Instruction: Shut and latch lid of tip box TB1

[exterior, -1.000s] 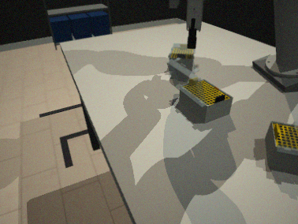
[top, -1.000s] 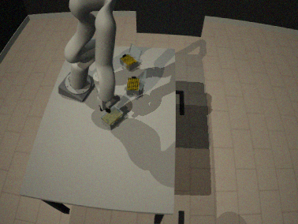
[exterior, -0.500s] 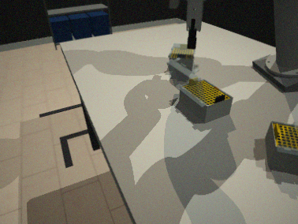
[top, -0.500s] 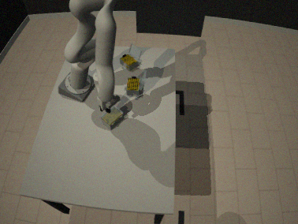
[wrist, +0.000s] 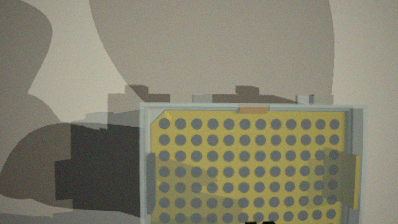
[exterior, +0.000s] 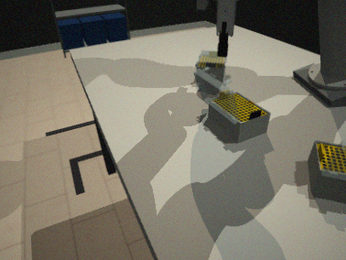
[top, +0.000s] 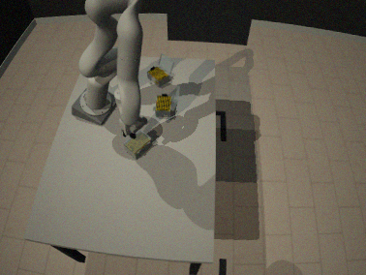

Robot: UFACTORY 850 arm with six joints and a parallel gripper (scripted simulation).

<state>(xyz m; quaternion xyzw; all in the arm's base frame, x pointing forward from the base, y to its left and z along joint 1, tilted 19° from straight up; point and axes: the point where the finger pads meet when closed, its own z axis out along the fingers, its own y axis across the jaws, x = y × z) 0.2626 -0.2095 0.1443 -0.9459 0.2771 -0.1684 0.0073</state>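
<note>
The clear lid is 3 cm ahead of my hand, 2 cm to the right of it and 3 cm below it. From my hand the other things lie so: tip box 3 cm ahead, 2 cm to the right, 5 cm below; then label 1 cm behind, 46 cm to the left, 9 cm below; then rack 3 cm ahead, 2 cm to the right, 4 cm below.
</note>
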